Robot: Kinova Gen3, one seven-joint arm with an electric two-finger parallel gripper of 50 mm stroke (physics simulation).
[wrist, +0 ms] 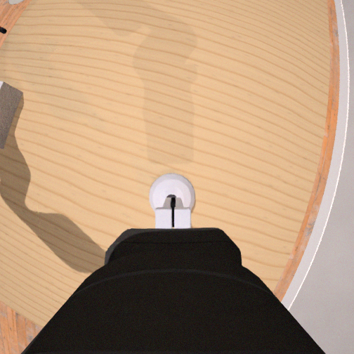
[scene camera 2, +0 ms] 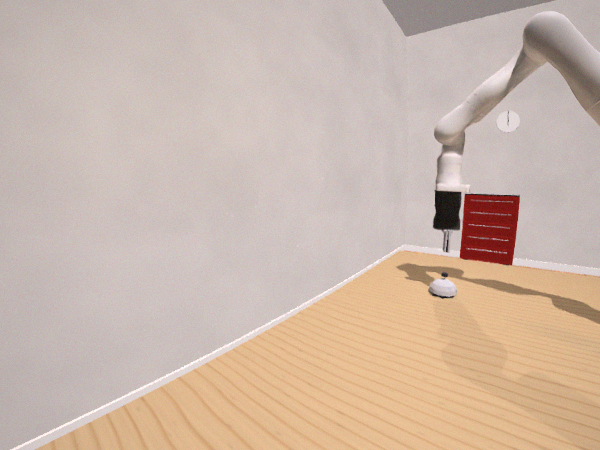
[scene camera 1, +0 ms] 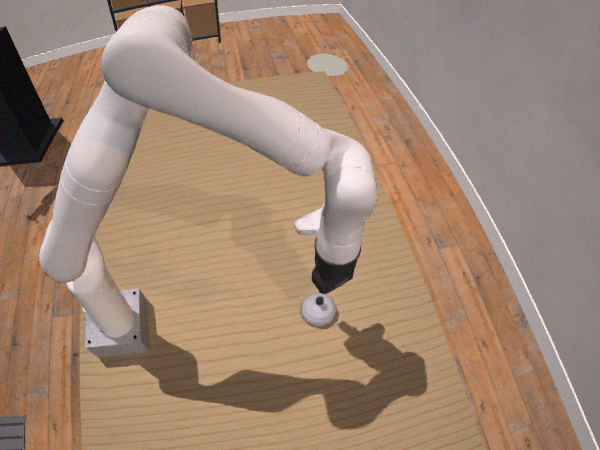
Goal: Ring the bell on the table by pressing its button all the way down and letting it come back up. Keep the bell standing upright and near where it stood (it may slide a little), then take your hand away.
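Frame: origin at the arm's base, x back, y right, z up, level; millimetres.
Seen in the pictures: gripper, fingertip midpoint: [scene camera 2: 445,251] [scene camera 1: 322,284]; arm's base, link origin: [scene camera 1: 116,320].
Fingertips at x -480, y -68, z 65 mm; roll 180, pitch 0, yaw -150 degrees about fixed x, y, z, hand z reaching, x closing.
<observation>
Offsets run from my fingertips to a thing's top centre. Level surfaces: height alone.
The bell @(dx +2, dy +4, dz -67 mm) [scene camera 1: 315,313] [scene camera 2: 443,288] [wrist: 170,183] is a light grey-white dome standing upright on the table. Its black button @(dx +2, dy +4, dz -67 mm) [scene camera 1: 319,300] [scene camera 2: 444,274] sticks up from the top of the dome. My gripper [scene camera 2: 446,251] [wrist: 173,207] is shut with nothing between its fingers. In scene camera 2 its fingertips are above the button, with a visible gap between them. In the wrist view the fingers overlap the bell and hide most of the button. In scene camera 1 the fingers are hidden behind the black gripper body.
The arm's grey base block [scene camera 1: 141,320] stands at the left of the wood-grain table top @(dz -133 mm) [scene camera 1: 225,320] in scene camera 1. A red cabinet [scene camera 2: 490,230] stands by the wall behind the arm in scene camera 2. The arm casts shadows across the table.
</observation>
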